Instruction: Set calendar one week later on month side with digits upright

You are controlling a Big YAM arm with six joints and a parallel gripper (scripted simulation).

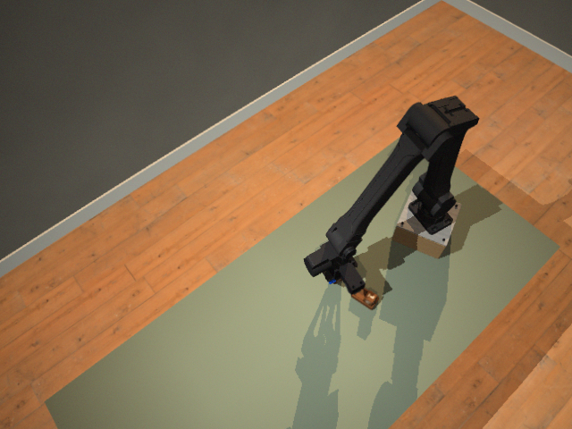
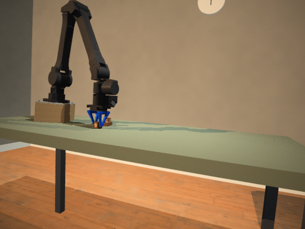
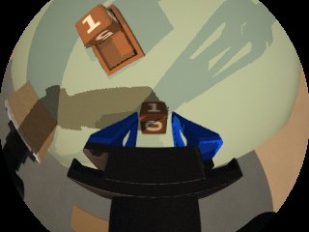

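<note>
Right now my hand is right at the brown digit cube. From my hand the other things lie so: brown tray (10 cm to the left, 4 cm behind, 1 cm below).
</note>
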